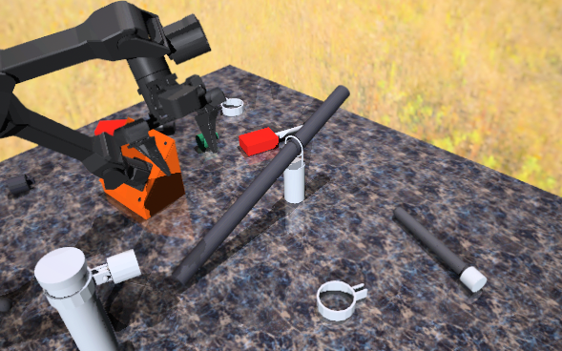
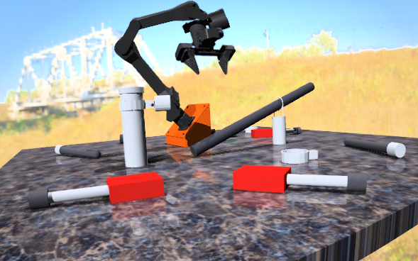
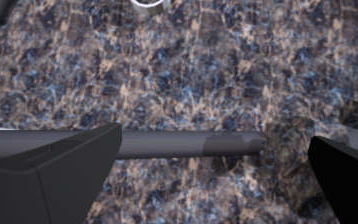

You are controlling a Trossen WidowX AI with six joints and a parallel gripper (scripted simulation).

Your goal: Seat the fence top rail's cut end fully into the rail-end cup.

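Right now the rail-end cup is 19 cm to the right of my gripper tip, 8 cm below it and 1 cm ahead of it. Also, from my gripper tip: white post: 26 cm to the left, 13 cm below, 2 cm ahead; then green cap: 31 cm to the left, 29 cm behind, 22 cm below.
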